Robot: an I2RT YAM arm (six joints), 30 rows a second.
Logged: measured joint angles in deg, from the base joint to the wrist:
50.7 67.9 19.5 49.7 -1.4 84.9
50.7 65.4 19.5 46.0 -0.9 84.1
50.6 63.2 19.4 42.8 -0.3 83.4
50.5 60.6 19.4 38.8 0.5 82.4
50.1 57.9 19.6 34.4 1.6 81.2
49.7 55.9 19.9 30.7 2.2 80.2
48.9 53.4 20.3 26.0 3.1 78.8
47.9 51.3 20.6 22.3 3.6 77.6
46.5 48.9 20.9 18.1 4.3 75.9
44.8 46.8 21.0 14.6 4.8 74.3
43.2 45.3 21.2 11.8 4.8 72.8
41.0 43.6 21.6 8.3 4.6 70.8
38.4 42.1 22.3 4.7 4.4 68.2
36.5 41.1 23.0 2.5 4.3 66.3
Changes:
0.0 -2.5 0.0 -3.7 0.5 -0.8
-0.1 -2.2 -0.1 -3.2 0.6 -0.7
-0.1 -2.6 0.0 -4.0 0.8 -1.0
-0.4 -2.7 0.2 -4.4 1.1 -1.2
-0.4 -2.0 0.3 -3.7 0.6 -1.0
-0.8 -2.5 0.4 -4.7 0.9 -1.4
-1.0 -2.1 0.3 -3.7 0.5 -1.2
-1.4 -2.4 0.3 -4.2 0.7 -1.7
-1.7 -2.1 0.1 -3.5 0.5 -1.6
-1.6 -1.5 0.2 -2.8 0.0 -1.5
-2.2 -1.7 0.4 -3.5 -0.2 -2.0
-2.6 -1.5 0.7 -3.6 -0.2 -2.6
-1.9 -1.0 0.7 -2.2 -0.1 -1.9

